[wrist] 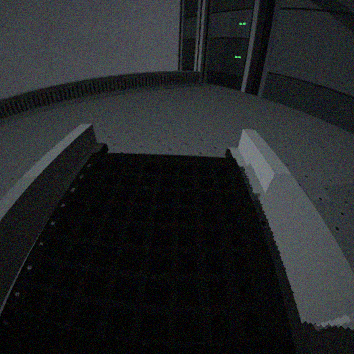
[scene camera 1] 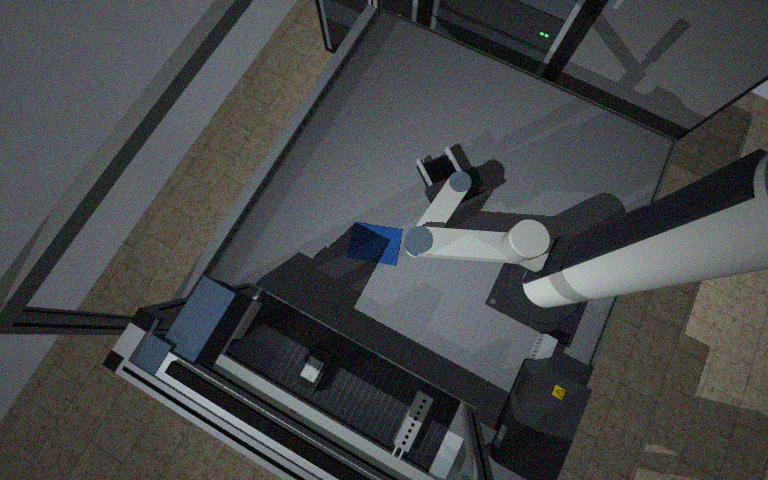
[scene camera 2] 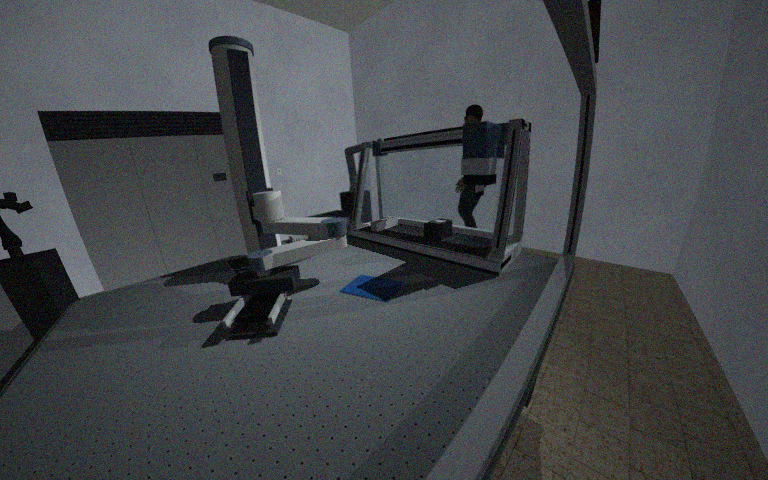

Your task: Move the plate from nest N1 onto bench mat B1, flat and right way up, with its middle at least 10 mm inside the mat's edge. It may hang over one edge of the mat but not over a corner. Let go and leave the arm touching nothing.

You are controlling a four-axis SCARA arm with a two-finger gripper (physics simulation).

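Seen in the pictures: gripper, fingertip midpoint: (wrist: 165, 137) (scene camera 1: 432, 154) (scene camera 2: 247, 323); arm's base, origin of the base link: (scene camera 1: 542, 285).
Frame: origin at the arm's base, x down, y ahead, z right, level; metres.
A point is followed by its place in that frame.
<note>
The black plate (scene camera 1: 439, 168) @(x -0.060, y 0.489, z 0.187 m) (scene camera 2: 252, 318) @(x -0.056, y 0.518, z 0.208 m) (wrist: 165, 235) @(x -0.053, y 0.476, z 0.187 m) lies flat between the two pale fingers, and its dark gridded upper face fills much of the wrist view. My gripper (scene camera 1: 433, 157) @(x -0.060, y 0.535, z 0.224 m) (scene camera 2: 250, 328) @(x -0.060, y 0.535, z 0.224 m) (wrist: 165, 137) @(x -0.060, y 0.535, z 0.224 m) is shut on the plate by its two sides. The plate is low over the bench; its exact height and what is under it are hard to tell. The blue mat (scene camera 1: 391, 237) @(x -0.015, y 0.525, z -0.097 m) (scene camera 2: 354, 286) @(x -0.015, y 0.518, z -0.105 m), which looks like B1, lies flat on the bench apart from the plate, below and left of it in scene camera 1. Part of the mat is in shadow. Nest N1 cannot be made out.
The arm's elbow (scene camera 1: 419, 241) @(x -0.222, y 0.428, z -0.118 m) (scene camera 2: 335, 227) @(x -0.206, y 0.467, z -0.095 m) is close beside the mat in scene camera 1. A framed machine (scene camera 1: 362, 333) (scene camera 2: 421, 249) stands beyond the mat. The arm's column (scene camera 1: 651, 260) @(x -0.633, y 0.041, z -0.063 m) (scene camera 2: 237, 124) @(x -0.582, y 0.073, z 0.036 m) rises from the bench. A person (scene camera 2: 473, 152) stands behind the machine.
</note>
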